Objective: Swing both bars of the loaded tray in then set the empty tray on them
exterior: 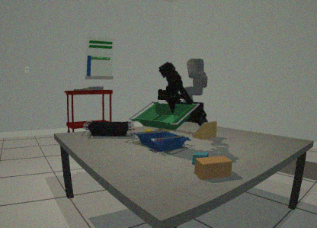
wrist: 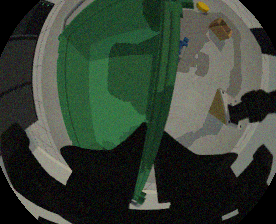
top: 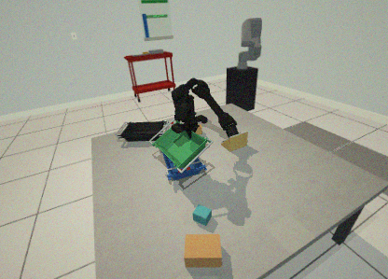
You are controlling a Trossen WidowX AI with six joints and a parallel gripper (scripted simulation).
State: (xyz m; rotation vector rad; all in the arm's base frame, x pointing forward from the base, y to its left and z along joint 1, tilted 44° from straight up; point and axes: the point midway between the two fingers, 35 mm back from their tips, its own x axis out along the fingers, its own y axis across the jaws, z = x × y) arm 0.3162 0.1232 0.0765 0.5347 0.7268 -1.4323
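The green tray is 80 mm ahead of my gripper tip and 10 mm to the left of it. From my gripper tip the other things lie so: yellow piece: 420 mm to the right, 180 mm below, 130 mm behind; teal cube: 330 mm to the left, 160 mm below, 130 mm ahead; brown block: 330 mm to the right, 200 mm behind, 170 mm below.
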